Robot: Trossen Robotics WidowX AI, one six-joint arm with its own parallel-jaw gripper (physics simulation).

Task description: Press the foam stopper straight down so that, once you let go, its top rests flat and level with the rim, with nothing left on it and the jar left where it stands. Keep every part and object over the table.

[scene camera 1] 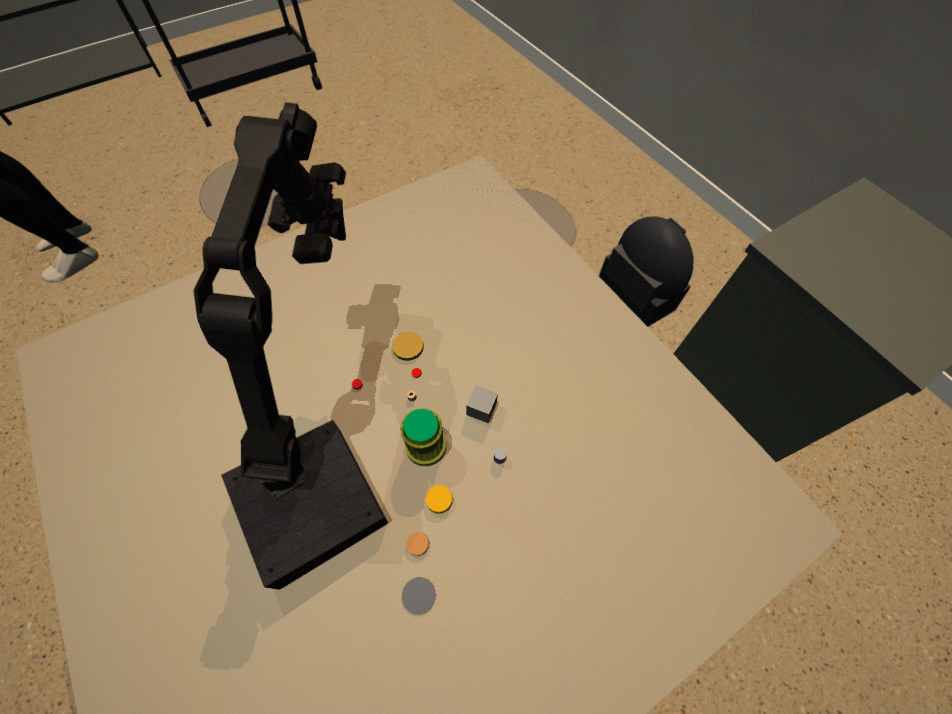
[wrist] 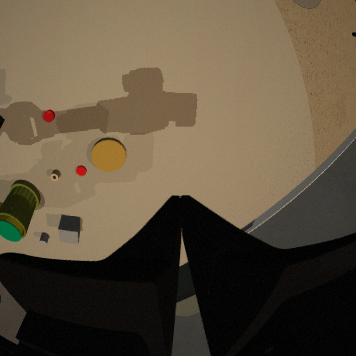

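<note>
A green foam stopper [scene camera 1: 421, 425] [wrist: 10, 231] sits in the mouth of a ribbed, olive-yellow jar [scene camera 1: 424, 450] [wrist: 21, 202], which stands upright on the table. The stopper's top seems to stand slightly above the rim; the exact height is hard to tell. No object shows on its top. My gripper [scene camera 1: 339, 227] [wrist: 179, 203] is shut and empty. It hangs high over the back left part of the table, well away from the jar, with its fingertips meeting in the wrist view.
Around the jar lie an ochre disc [scene camera 1: 407, 345] [wrist: 108, 155], two red discs [scene camera 1: 416, 372] [scene camera 1: 356, 383], a small ring [scene camera 1: 411, 395], a grey block [scene camera 1: 482, 404] [wrist: 70, 229], a small grey cylinder [scene camera 1: 499, 456], a yellow disc [scene camera 1: 439, 498], an orange disc [scene camera 1: 417, 544] and a grey disc [scene camera 1: 419, 595].
</note>
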